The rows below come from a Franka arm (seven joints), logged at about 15 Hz.
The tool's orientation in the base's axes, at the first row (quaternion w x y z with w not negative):
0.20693, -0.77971, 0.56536, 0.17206
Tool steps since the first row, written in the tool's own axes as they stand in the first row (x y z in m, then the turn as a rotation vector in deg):
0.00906, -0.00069, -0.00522, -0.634, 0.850, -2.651
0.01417, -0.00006, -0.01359, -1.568, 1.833, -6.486
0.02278, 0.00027, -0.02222, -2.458, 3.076, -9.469
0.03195, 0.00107, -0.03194, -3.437, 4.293, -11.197
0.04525, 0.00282, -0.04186, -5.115, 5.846, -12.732
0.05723, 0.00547, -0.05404, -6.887, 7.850, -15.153
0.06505, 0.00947, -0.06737, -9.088, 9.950, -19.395
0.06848, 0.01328, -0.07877, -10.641, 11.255, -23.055
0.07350, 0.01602, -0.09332, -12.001, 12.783, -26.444
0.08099, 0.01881, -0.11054, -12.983, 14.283, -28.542
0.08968, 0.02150, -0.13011, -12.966, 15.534, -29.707
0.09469, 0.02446, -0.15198, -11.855, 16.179, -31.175
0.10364, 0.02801, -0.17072, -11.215, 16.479, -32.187
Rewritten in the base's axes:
0.00357, -0.00985, 0.00000, -0.910, -1.091, 2.477
0.00480, -0.01850, 0.00451, -1.997, -2.588, 6.099
0.00737, -0.03003, 0.00752, -3.347, -3.752, 8.938
0.00971, -0.04271, 0.01113, -4.742, -4.187, 10.751
0.01239, -0.05910, 0.01271, -6.675, -4.048, 12.708
0.01390, -0.07584, 0.01677, -9.036, -4.416, 15.412
0.01290, -0.09017, 0.02372, -11.555, -5.404, 19.876
0.01070, -0.09989, 0.03126, -13.141, -6.398, 23.618
0.01010, -0.11224, 0.04083, -14.891, -7.469, 27.004
0.01029, -0.12799, 0.05144, -16.544, -8.171, 29.099
0.01102, -0.14589, 0.06346, -17.691, -9.131, 29.926
0.01046, -0.16208, 0.07927, -17.920, -10.968, 30.541
0.01042, -0.18000, 0.09034, -17.978, -12.093, 31.046

